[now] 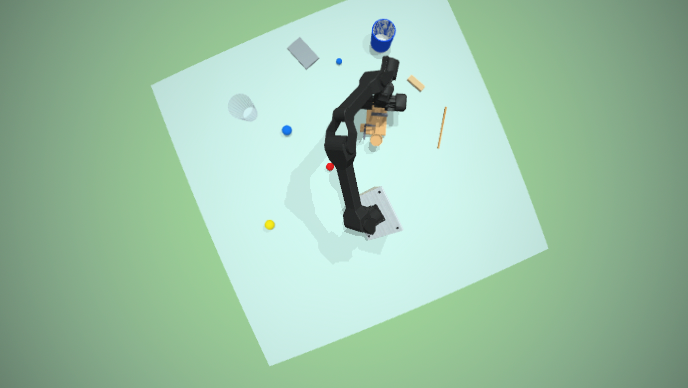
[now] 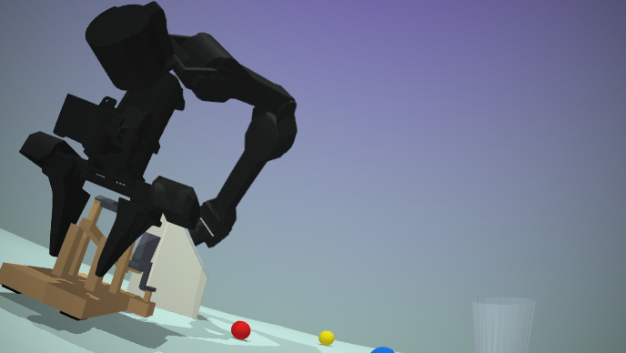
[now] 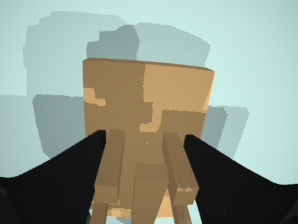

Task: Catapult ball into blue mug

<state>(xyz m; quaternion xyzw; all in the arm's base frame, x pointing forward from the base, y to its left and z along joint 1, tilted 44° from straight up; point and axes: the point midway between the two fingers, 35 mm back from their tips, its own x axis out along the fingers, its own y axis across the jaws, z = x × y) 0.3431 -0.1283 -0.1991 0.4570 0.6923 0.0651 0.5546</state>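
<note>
Right now my gripper tip is 10 cm past the red ball, 28 cm to the right of it and 2 cm above it. Also, from my gripper tip: small wooden block 2 cm ahead, 20 cm to the right, 3 cm below; then small blue ball 25 cm ahead, 3 cm to the left, 3 cm below; then catapult 5 cm behind, 5 cm to the left, 2 cm above.
</note>
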